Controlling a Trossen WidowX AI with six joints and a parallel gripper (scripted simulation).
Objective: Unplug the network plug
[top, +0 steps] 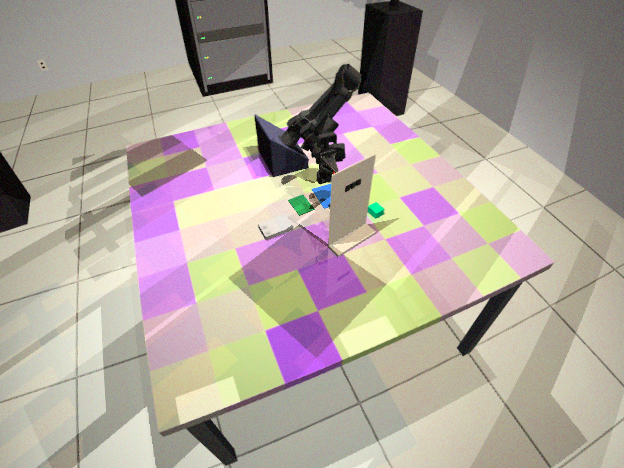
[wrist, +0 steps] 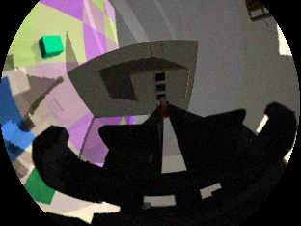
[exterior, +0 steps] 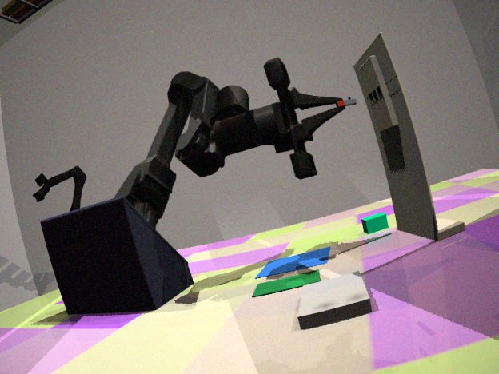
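The blue square is 14 cm behind my gripper tip, 7 cm to the left of it and 23 cm below it. The rest, counted from my gripper tip: small green block (2 cm ahead, 17 cm to the left, 22 cm below); then upright panel (8 cm ahead, 2 cm to the left, 9 cm below); then network plug (1 cm ahead).
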